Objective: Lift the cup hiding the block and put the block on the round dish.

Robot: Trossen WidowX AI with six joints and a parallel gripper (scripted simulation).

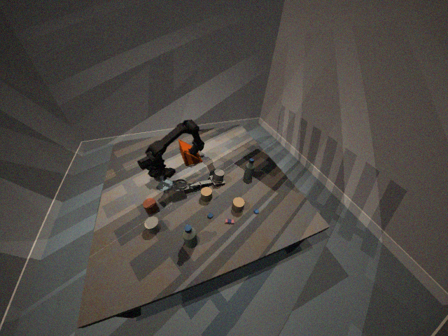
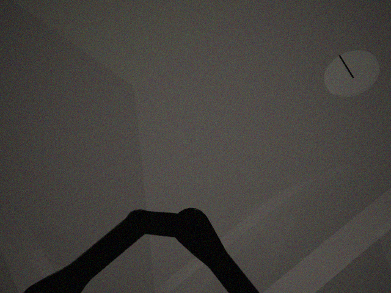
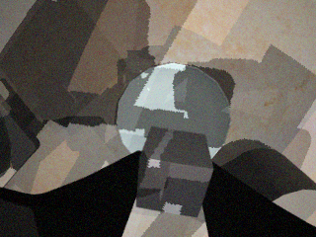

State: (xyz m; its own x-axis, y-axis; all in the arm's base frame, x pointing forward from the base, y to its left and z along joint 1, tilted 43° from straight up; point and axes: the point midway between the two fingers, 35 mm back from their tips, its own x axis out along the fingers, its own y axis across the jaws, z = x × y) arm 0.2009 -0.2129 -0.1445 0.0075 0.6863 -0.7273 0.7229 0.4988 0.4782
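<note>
My gripper tip is 7 cm above the round dish. Also, from my gripper tip: grey block: 1 cm above; then cream cup: 31 cm ahead, 11 cm to the right, 4 cm below; then grey cup: 37 cm to the left, 10 cm ahead, 1 cm below.
</note>
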